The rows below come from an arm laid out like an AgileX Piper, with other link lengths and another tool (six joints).
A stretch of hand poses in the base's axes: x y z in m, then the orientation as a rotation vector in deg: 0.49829, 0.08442, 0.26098, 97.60, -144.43, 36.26; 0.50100, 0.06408, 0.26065, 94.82, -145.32, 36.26; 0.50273, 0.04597, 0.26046, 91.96, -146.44, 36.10; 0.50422, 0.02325, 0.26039, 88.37, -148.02, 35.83; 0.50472, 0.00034, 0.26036, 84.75, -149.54, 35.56; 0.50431, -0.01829, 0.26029, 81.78, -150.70, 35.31; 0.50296, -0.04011, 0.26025, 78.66, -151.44, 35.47; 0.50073, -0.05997, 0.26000, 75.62, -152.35, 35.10; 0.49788, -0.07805, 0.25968, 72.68, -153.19, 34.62; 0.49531, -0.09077, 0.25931, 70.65, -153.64, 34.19; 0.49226, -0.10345, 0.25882, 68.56, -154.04, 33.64; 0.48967, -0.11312, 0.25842, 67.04, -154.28, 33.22; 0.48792, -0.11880, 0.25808, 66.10, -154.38, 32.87; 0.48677, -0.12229, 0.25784, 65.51, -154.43, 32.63
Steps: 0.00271, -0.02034, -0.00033, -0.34, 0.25, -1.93; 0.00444, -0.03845, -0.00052, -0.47, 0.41, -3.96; 0.00593, -0.06117, -0.00059, -0.47, 0.47, -6.55; 0.00643, -0.08408, -0.00062, -0.46, 0.51, -9.15; 0.00602, -0.10271, -0.00069, -0.46, 0.56, -11.27; 0.00467, -0.12453, -0.00073, -0.89, 0.68, -13.40; 0.00244, -0.14439, -0.00098, -0.94, 0.89, -15.55; -0.00041, -0.16247, -0.00130, -0.93, 1.15, -17.63; -0.00298, -0.17519, -0.00167, -0.94, 1.44, -19.06; -0.00603, -0.18787, -0.00216, -0.93, 1.83, -20.53; -0.00862, -0.19754, -0.00256, -0.94, 2.14, -21.61; -0.01037, -0.20322, -0.00290, -0.93, 2.41, -22.27; -0.01152, -0.20671, -0.00314, -0.92, 2.60, -22.69
